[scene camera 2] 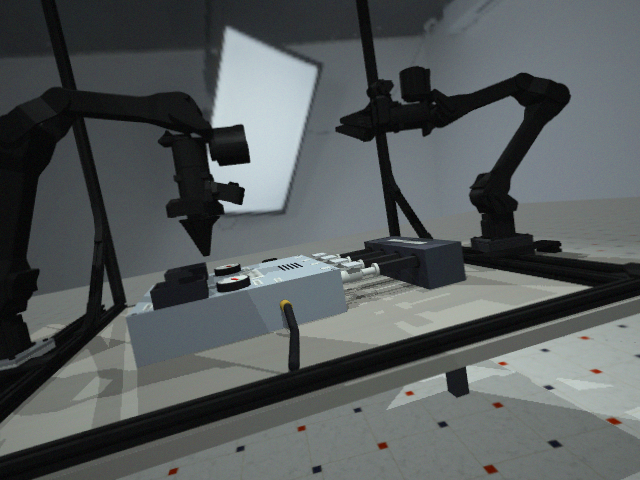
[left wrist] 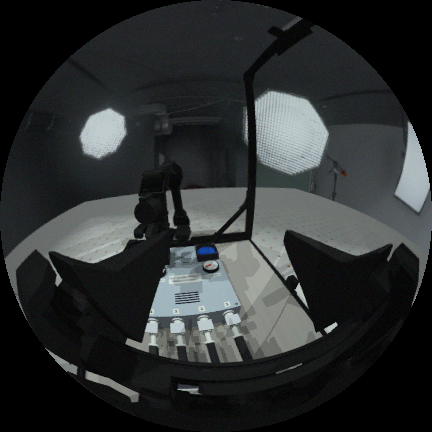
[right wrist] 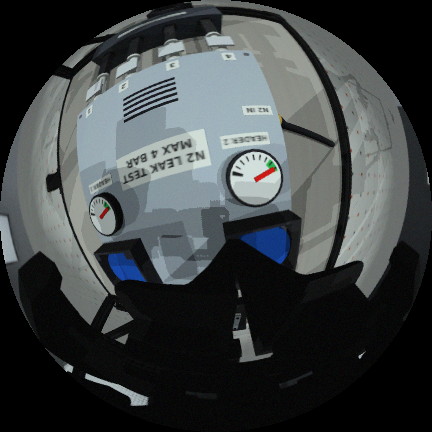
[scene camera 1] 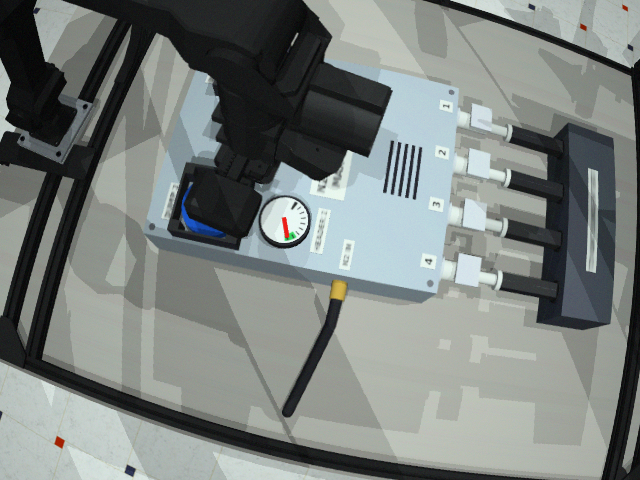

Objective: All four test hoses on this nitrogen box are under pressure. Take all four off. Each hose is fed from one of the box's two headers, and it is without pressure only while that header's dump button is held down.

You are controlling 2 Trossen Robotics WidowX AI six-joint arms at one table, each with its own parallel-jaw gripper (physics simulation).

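Where they show: left gripper, fingertip midpoint: (scene camera 2: 337,125) (left wrist: 228,237); right gripper, fingertip midpoint: (scene camera 2: 206,256) (right wrist: 232,244) (scene camera 1: 257,169); left arm's base, link origin: (scene camera 2: 499,236); right arm's base, link origin: (scene camera 2: 3,354) (scene camera 1: 53,123).
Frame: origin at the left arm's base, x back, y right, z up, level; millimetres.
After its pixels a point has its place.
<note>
The pale blue box (scene camera 1: 392,242) {y -185, x -489, z 32 mm} (scene camera 2: 232,328) {y -266, x -613, z -26 mm} (right wrist: 215,95) {y -175, x -517, z 32 mm} has hose 1 (scene camera 1: 535,140) {y 47, x -354, z 17 mm}, hose 2 (scene camera 1: 535,184) {y -19, x -337, z 16 mm}, hose 3 (scene camera 1: 532,233) {y -87, x -321, z 17 mm} and hose 4 (scene camera 1: 527,285) {y -154, x -304, z 17 mm} seated at its ports by white connectors. The header 1 gauge (right wrist: 105,214) {y -44, x -651, z 47 mm} and header 2 gauge (right wrist: 255,177) {y -216, x -607, z 48 mm} have needles at green. The header 1 button (right wrist: 125,267) {y -54, x -732, z 48 mm} (left wrist: 206,250) {y -52, x -741, z 48 mm} and header 2 button (right wrist: 272,245) {y -249, x -681, z 48 mm} are blue in black guards. My right gripper (scene camera 2: 206,254) {y -192, x -651, z 93 mm} (right wrist: 232,244) {y -192, x -651, z 93 mm} is shut and empty, above the box's button end, partly hiding the header 2 button. My left gripper (left wrist: 228,237) {y -2, x -351, z 322 mm} (scene camera 2: 343,130) {y -2, x -351, z 322 mm} is open and empty, high above the hose side.
A dark block (scene camera 1: 578,227) {y -53, x -260, z 32 mm} (scene camera 2: 444,263) {y -166, x -208, z -4 mm} holds the hoses' far ends. A black supply hose (scene camera 1: 310,366) {y -350, x -512, z -34 mm} (scene camera 2: 293,335) {y -328, x -513, z -34 mm} with a yellow fitting leaves the box's side and lies on the table. Black frame rails edge the table, and uprights stand behind it in scene camera 2.
</note>
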